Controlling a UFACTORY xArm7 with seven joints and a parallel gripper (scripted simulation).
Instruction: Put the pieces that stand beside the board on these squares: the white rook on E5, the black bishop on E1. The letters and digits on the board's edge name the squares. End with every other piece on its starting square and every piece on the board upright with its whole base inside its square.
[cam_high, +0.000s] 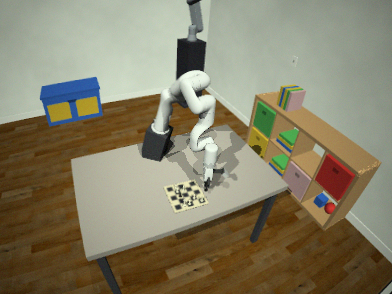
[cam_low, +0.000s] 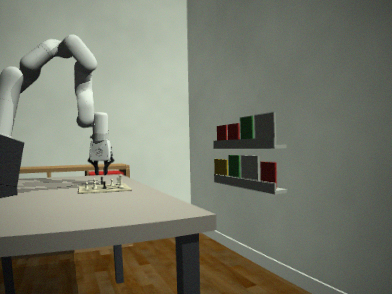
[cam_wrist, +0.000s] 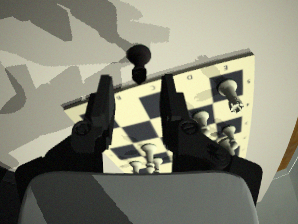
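Right now the black bishop is 50 mm below my hand. The rest, counted from my hand: white rook: 60 mm ahead, 80 mm to the right, 50 mm below; chessboard: 30 mm behind, 140 mm to the right, 70 mm below; black pawn: 40 mm behind, 170 mm to the right, 50 mm below.
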